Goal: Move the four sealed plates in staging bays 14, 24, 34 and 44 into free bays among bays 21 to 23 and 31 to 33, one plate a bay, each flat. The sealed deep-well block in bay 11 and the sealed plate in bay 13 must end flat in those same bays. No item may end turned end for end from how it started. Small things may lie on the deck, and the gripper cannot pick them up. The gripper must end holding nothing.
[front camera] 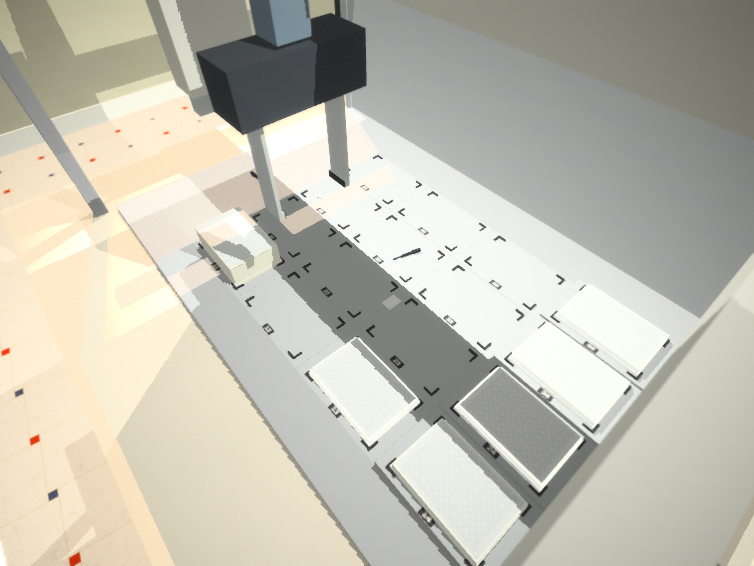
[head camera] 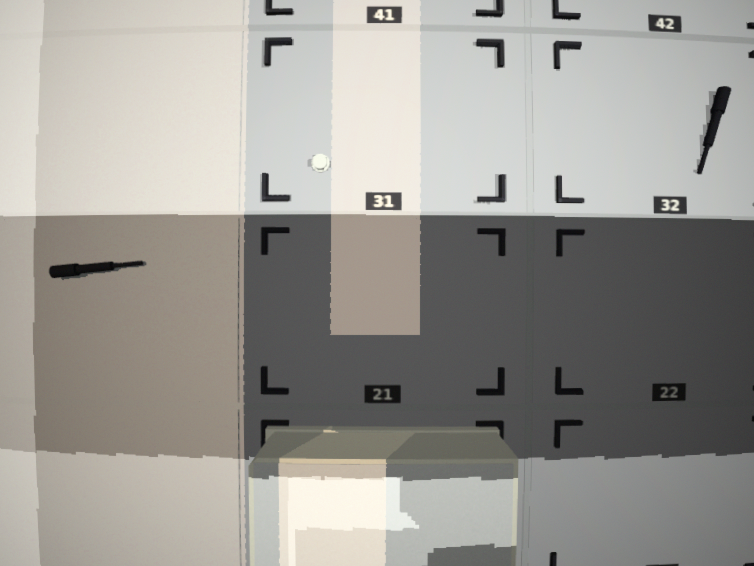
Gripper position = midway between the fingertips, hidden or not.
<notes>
I see my gripper (front camera: pixel 308 196), a black pen-like tool (head camera: pixel 66 270), a sealed plate (front camera: pixel 368 394) and a sealed plate (front camera: pixel 629 340).
</notes>
